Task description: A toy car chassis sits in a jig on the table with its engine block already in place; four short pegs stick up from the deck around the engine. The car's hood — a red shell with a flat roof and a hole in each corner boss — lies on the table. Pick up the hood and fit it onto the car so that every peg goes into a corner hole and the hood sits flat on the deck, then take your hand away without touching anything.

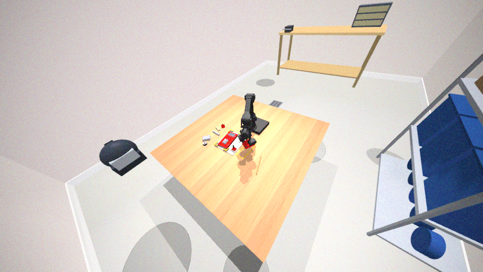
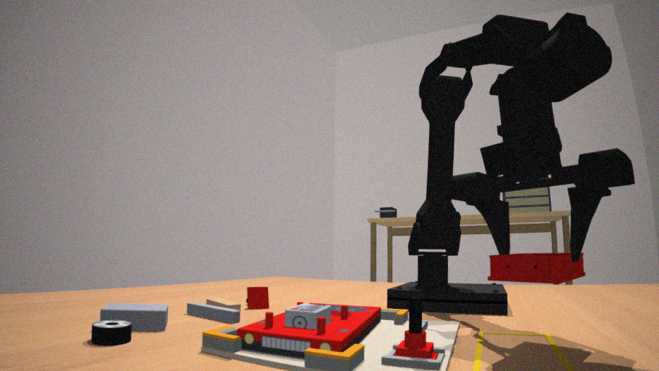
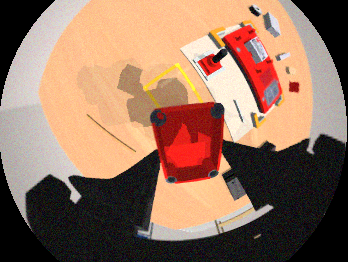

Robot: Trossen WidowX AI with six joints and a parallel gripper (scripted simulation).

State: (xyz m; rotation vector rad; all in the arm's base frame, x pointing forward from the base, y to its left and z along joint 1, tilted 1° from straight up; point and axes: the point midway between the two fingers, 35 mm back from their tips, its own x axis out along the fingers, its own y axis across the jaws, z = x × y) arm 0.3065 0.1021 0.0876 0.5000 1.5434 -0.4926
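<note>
The red hood is 10 mm below my gripper tip. From my gripper tip the other things lie so: grey engine block: 20 mm ahead, 240 mm to the right, 70 mm below; then black wheel: 110 mm ahead, 430 mm to the right, 80 mm below.
</note>
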